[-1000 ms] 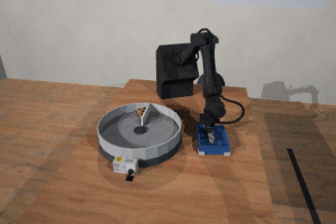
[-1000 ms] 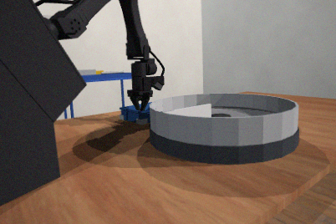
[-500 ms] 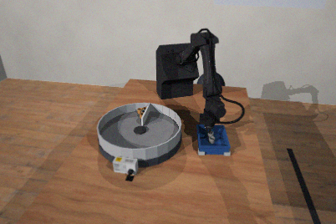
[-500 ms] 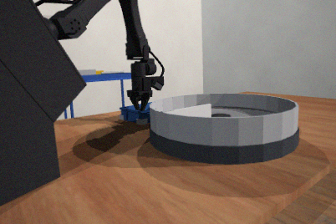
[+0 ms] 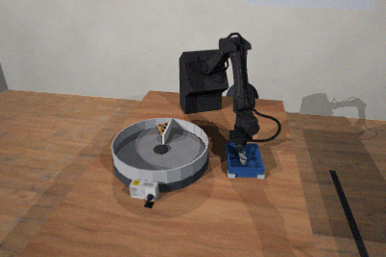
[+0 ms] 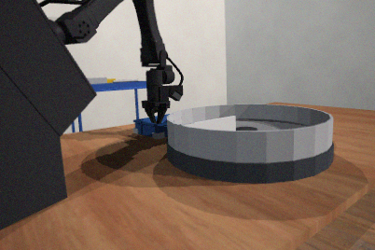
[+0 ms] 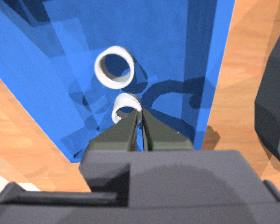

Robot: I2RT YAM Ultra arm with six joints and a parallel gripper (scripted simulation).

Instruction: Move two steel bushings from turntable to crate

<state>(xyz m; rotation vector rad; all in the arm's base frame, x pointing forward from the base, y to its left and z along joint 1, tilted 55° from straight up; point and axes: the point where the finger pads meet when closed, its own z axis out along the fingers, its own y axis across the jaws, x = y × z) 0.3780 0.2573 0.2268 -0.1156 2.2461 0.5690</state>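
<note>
My hand is 4 cm short of the blue crate, 4 cm to the right of it and 1 cm above it. Also, from my hand: grey turntable 20 cm ahead, 29 cm to the right, 2 cm above.
</note>
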